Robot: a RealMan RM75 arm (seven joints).
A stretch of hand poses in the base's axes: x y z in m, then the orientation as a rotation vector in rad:
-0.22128 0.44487 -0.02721 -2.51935 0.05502 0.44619
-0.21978 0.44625 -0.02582 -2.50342 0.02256 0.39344
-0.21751 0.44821 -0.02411 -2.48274 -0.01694 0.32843
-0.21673 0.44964 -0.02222 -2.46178 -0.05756 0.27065
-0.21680 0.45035 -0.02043 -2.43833 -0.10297 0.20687
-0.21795 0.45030 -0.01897 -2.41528 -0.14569 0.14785
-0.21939 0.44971 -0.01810 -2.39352 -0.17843 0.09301
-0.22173 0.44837 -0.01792 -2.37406 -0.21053 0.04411
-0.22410 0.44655 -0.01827 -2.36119 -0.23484 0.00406
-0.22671 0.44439 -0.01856 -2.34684 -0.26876 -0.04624
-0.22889 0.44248 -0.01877 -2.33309 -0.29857 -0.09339
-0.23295 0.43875 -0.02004 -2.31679 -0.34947 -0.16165
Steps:
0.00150 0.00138 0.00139 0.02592 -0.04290 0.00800
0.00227 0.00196 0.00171 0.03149 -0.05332 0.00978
0.00078 0.00143 0.00189 0.02963 -0.04910 0.01277
-0.00007 0.00071 0.00179 0.03143 -0.05506 0.01490
-0.00115 -0.00005 0.00146 0.02889 -0.05171 0.01458
-0.00144 -0.00059 0.00087 0.02589 -0.04671 0.00873
-0.00234 -0.00134 0.00018 0.02204 -0.04295 0.01002
-0.00237 -0.00182 -0.00035 0.01436 -0.03512 0.00668
-0.00261 -0.00216 -0.00029 0.01505 -0.04557 0.01075
-0.00218 -0.00191 -0.00021 0.01361 -0.04238 0.00870
-0.00406 -0.00373 -0.00127 0.01347 -0.06442 0.01767

